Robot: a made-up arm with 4 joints.
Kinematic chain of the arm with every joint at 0, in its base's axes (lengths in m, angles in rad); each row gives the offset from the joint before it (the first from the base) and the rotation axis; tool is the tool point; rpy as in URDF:
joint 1: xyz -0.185 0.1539 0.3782 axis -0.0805 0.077 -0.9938
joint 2: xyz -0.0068 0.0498 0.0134 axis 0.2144 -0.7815 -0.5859
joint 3: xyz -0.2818 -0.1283 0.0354 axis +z
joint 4: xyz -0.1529 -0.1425 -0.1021 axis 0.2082 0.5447 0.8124
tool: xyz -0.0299 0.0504 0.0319 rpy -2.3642 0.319 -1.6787
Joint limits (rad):
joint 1: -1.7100..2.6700
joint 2: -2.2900..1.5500
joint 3: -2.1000..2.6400
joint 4: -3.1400..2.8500
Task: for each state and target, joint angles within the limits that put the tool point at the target. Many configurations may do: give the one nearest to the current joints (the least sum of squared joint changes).
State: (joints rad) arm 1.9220 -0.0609 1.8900 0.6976
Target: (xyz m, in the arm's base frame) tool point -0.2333 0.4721 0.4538
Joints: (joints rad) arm 2.5026 -0.1995 1.4954 0.6769
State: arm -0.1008 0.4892 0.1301 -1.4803
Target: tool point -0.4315 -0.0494 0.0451
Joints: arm -0.8472 0.7972 0.1574 -1.2561
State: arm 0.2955 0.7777 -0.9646 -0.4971
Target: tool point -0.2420 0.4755 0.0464
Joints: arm 0.3887 1.1839 -0.9128 -0.7764
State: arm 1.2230 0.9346 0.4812 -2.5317
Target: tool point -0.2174 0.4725 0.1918
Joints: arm 1.9357 0.6362 0.7775 -2.5481
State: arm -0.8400 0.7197 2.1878 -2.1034
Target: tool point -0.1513 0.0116 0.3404
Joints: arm -1.3146 -0.0451 2.3269 -2.5610
